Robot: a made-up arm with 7 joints. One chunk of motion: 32 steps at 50 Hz.
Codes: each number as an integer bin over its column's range. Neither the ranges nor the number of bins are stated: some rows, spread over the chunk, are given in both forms.
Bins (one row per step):
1: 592 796 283 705 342 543
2: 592 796 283 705 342 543
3: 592 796 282 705 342 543
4: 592 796 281 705 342 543
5: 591 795 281 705 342 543
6: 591 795 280 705 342 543
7: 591 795 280 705 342 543
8: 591 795 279 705 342 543
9: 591 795 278 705 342 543
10: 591 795 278 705 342 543
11: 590 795 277 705 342 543
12: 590 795 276 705 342 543
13: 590 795 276 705 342 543
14: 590 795 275 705 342 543
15: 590 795 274 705 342 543
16: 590 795 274 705 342 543
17: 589 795 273 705 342 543
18: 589 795 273 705 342 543
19: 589 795 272 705 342 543
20: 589 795 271 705 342 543
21: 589 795 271 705 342 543
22: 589 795 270 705 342 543
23: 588 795 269 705 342 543
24: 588 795 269 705 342 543
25: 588 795 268 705 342 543
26: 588 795 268 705 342 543
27: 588 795 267 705 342 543
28: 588 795 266 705 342 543
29: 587 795 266 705 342 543
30: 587 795 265 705 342 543
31: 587 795 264 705 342 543
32: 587 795 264 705 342 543
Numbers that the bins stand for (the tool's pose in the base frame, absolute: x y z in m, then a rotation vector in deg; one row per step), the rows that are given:
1: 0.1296 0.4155 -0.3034 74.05 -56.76 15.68
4: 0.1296 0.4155 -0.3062 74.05 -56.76 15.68
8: 0.1282 0.4141 -0.3090 74.05 -56.76 15.68
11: 0.1268 0.4141 -0.3118 74.05 -56.76 15.68
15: 0.1268 0.4141 -0.3160 74.05 -56.76 15.68
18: 0.1254 0.4141 -0.3174 74.05 -56.76 15.68
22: 0.1254 0.4141 -0.3216 74.05 -56.76 15.68
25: 0.1240 0.4141 -0.3244 74.05 -56.76 15.68
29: 0.1226 0.4141 -0.3272 74.05 -56.76 15.68
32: 0.1226 0.4141 -0.3300 74.05 -56.76 15.68
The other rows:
2: 0.1296 0.4155 -0.3034 74.05 -56.76 15.68
3: 0.1296 0.4155 -0.3048 74.05 -56.76 15.68
5: 0.1282 0.4141 -0.3062 74.05 -56.76 15.68
6: 0.1282 0.4141 -0.3076 74.05 -56.76 15.68
7: 0.1282 0.4141 -0.3076 74.05 -56.76 15.68
9: 0.1282 0.4141 -0.3104 74.05 -56.76 15.68
10: 0.1282 0.4141 -0.3104 74.05 -56.76 15.68
12: 0.1268 0.4141 -0.3132 74.05 -56.76 15.68
13: 0.1268 0.4141 -0.3132 74.05 -56.76 15.68
14: 0.1268 0.4141 -0.3146 74.05 -56.76 15.68
16: 0.1268 0.4141 -0.3160 74.05 -56.76 15.68
17: 0.1254 0.4141 -0.3174 74.05 -56.76 15.68
19: 0.1254 0.4141 -0.3188 74.05 -56.76 15.68
20: 0.1254 0.4141 -0.3202 74.05 -56.76 15.68
21: 0.1254 0.4141 -0.3202 74.05 -56.76 15.68
23: 0.1240 0.4141 -0.3230 74.05 -56.76 15.68
24: 0.1240 0.4141 -0.3230 74.05 -56.76 15.68
26: 0.1240 0.4141 -0.3244 74.05 -56.76 15.68
27: 0.1240 0.4141 -0.3258 74.05 -56.76 15.68
28: 0.1240 0.4141 -0.3272 74.05 -56.76 15.68
30: 0.1226 0.4141 -0.3286 74.05 -56.76 15.68
31: 0.1226 0.4141 -0.3300 74.05 -56.76 15.68

